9 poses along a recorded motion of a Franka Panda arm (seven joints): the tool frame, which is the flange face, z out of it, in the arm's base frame.
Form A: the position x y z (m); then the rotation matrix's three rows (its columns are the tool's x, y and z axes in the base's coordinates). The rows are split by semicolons.
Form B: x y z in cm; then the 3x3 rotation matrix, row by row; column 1 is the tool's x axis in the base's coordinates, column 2 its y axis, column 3 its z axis. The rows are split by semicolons. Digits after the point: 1 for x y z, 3 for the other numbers.
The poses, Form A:
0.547 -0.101 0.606; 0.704 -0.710 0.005; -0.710 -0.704 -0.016; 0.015 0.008 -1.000
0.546 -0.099 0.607; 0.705 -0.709 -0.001; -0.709 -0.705 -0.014; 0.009 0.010 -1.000
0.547 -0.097 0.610; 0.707 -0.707 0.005; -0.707 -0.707 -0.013; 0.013 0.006 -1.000
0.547 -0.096 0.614; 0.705 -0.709 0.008; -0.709 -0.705 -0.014; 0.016 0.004 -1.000
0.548 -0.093 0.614; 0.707 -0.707 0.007; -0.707 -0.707 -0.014; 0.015 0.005 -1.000
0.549 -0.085 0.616; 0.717 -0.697 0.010; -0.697 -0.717 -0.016; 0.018 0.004 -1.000
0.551 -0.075 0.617; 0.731 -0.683 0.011; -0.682 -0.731 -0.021; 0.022 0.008 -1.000
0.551 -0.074 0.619; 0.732 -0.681 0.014; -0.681 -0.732 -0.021; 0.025 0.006 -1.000
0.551 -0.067 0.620; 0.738 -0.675 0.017; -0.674 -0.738 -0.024; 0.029 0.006 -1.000
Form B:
54.7 -10.1 60.6; 0.704 -0.710 0.005; -0.710 -0.704 -0.016; 0.015 0.008 -1.000
54.6 -9.9 60.7; 0.705 -0.709 -0.001; -0.709 -0.705 -0.014; 0.009 0.010 -1.000
54.7 -9.7 61.0; 0.707 -0.707 0.005; -0.707 -0.707 -0.013; 0.013 0.006 -1.000
54.7 -9.6 61.4; 0.705 -0.709 0.008; -0.709 -0.705 -0.014; 0.016 0.004 -1.000
54.8 -9.3 61.4; 0.707 -0.707 0.007; -0.707 -0.707 -0.014; 0.015 0.005 -1.000
54.9 -8.5 61.6; 0.717 -0.697 0.010; -0.697 -0.717 -0.016; 0.018 0.004 -1.000
55.1 -7.5 61.7; 0.731 -0.683 0.011; -0.682 -0.731 -0.021; 0.022 0.008 -1.000
55.1 -7.4 61.9; 0.732 -0.681 0.014; -0.681 -0.732 -0.021; 0.025 0.006 -1.000
55.1 -6.7 62.0; 0.738 -0.675 0.017; -0.674 -0.738 -0.024; 0.029 0.006 -1.000

